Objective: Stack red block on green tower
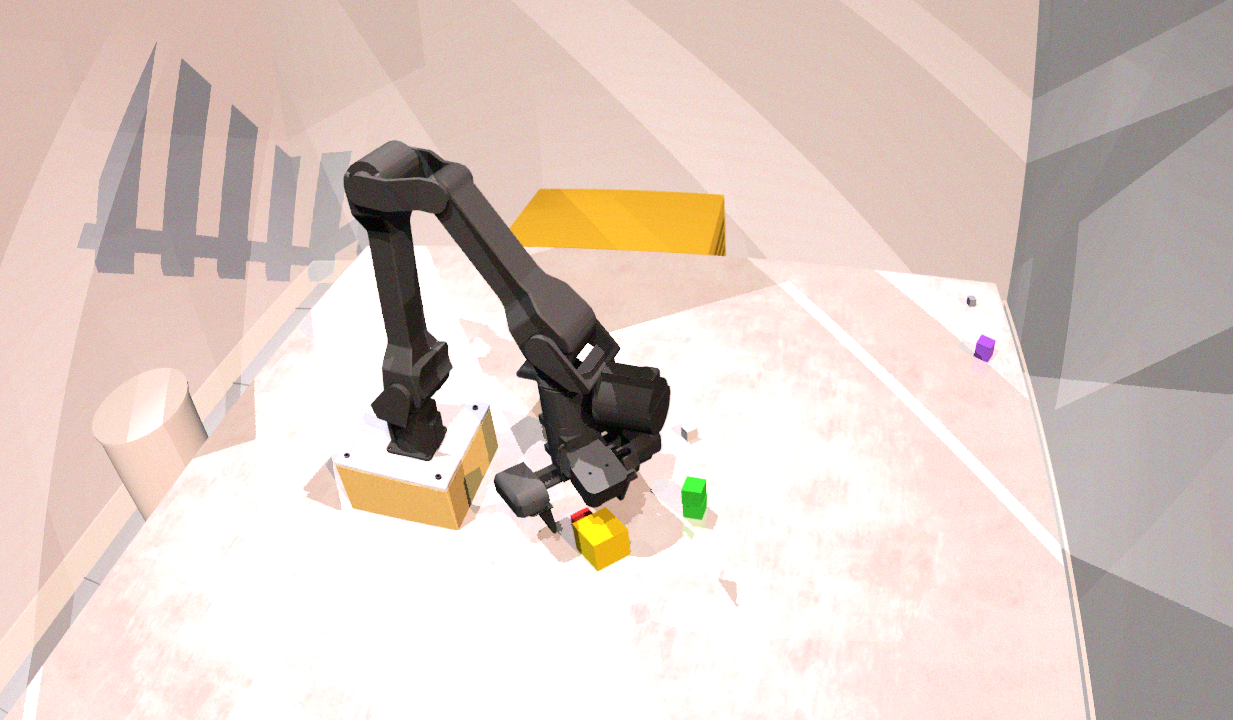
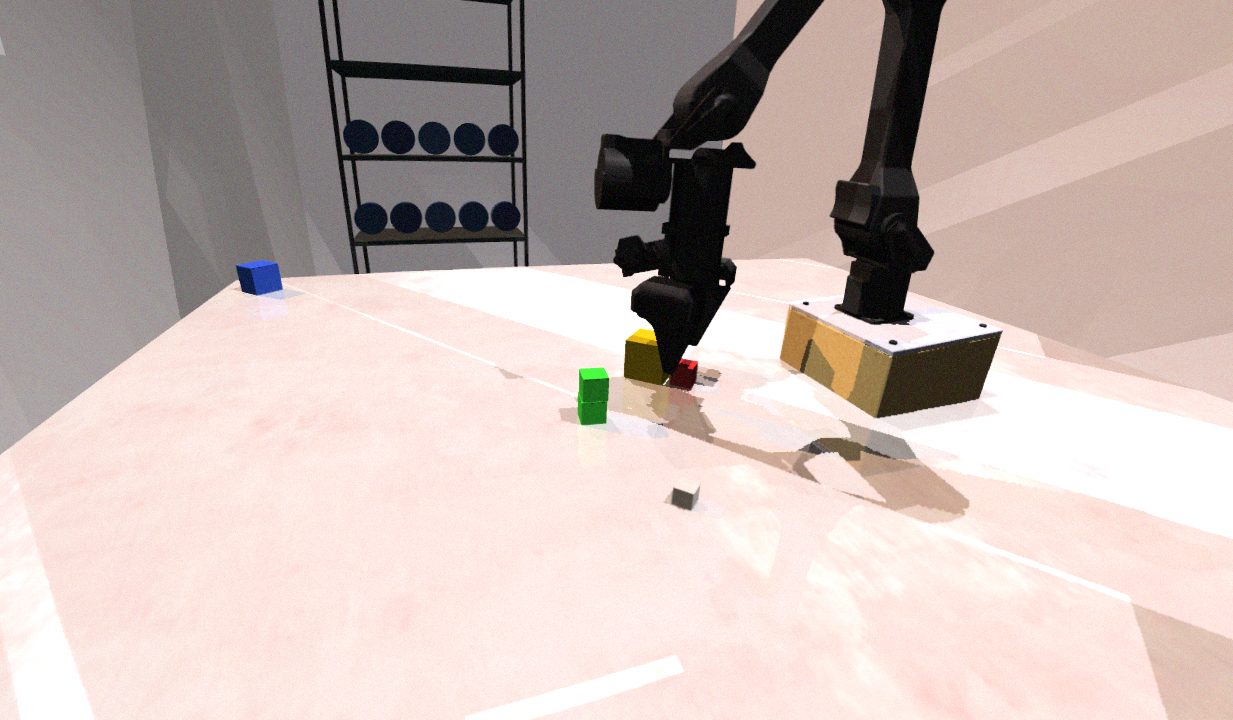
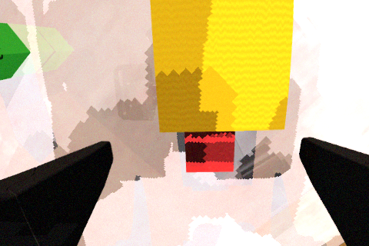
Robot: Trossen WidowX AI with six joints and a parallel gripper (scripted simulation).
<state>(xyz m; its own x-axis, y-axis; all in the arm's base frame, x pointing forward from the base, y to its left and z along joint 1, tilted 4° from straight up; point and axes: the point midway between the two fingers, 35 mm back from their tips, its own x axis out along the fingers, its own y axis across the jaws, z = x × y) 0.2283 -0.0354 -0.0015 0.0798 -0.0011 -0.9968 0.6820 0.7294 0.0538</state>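
My gripper tip is 20 mm above the red block. Round my gripper tip: yellow cube 30 mm to the right, 20 mm ahead, 10 mm below; then blue cube 550 mm ahead, 520 mm to the right, 10 mm below; then purple cube 550 mm ahead, 440 mm to the left, 20 mm below.
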